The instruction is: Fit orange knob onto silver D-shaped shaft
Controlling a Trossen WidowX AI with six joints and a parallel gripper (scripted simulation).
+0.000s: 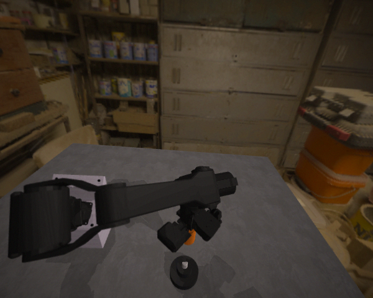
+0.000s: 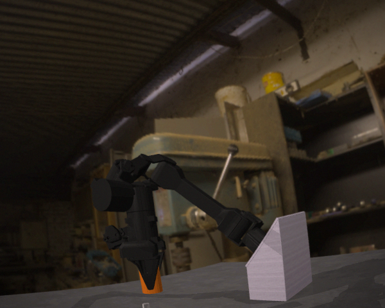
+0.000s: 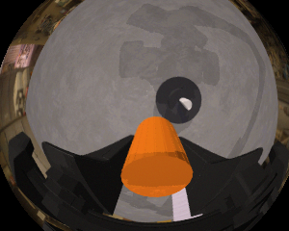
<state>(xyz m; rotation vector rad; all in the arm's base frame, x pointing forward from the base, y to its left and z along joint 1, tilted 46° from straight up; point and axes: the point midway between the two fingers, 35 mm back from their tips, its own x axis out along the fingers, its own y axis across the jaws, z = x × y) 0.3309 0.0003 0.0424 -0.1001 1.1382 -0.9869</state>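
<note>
My gripper tip is 80 mm above the black round pedestal and 50 mm to the left of it. Round my gripper tip: orange knob (30 mm above).
</note>
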